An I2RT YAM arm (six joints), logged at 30 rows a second.
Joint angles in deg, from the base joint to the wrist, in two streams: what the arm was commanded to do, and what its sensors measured. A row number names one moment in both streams.
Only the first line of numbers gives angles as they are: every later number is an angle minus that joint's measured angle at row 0.
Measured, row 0: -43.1 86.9 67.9 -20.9 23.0 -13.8
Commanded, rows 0 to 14: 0.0 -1.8 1.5 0.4 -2.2 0.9; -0.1 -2.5 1.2 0.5 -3.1 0.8; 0.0 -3.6 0.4 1.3 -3.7 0.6; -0.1 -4.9 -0.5 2.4 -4.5 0.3; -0.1 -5.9 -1.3 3.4 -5.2 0.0; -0.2 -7.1 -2.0 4.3 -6.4 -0.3; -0.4 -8.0 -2.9 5.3 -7.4 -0.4; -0.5 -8.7 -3.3 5.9 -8.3 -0.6; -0.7 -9.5 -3.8 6.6 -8.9 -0.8; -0.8 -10.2 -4.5 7.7 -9.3 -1.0; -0.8 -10.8 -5.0 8.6 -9.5 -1.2; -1.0 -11.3 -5.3 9.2 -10.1 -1.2; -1.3 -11.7 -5.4 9.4 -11.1 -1.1; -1.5 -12.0 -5.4 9.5 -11.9 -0.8; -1.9 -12.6 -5.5 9.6 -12.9 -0.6
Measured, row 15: -1.0 -10.1 -5.5 4.5 -8.9 -0.5
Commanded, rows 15 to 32: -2.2 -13.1 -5.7 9.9 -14.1 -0.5; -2.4 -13.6 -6.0 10.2 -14.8 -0.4; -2.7 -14.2 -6.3 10.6 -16.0 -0.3; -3.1 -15.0 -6.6 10.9 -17.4 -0.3; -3.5 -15.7 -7.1 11.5 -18.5 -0.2; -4.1 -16.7 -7.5 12.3 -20.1 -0.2; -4.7 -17.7 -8.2 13.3 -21.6 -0.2; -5.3 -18.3 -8.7 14.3 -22.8 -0.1; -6.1 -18.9 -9.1 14.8 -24.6 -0.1; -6.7 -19.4 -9.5 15.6 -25.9 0.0; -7.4 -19.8 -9.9 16.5 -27.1 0.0; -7.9 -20.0 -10.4 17.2 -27.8 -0.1; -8.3 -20.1 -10.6 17.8 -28.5 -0.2; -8.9 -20.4 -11.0 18.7 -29.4 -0.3; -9.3 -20.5 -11.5 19.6 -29.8 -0.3; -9.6 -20.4 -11.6 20.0 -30.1 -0.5; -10.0 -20.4 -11.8 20.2 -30.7 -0.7; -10.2 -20.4 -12.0 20.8 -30.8 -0.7
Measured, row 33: -9.1 -18.4 -12.5 12.8 -27.7 -0.4
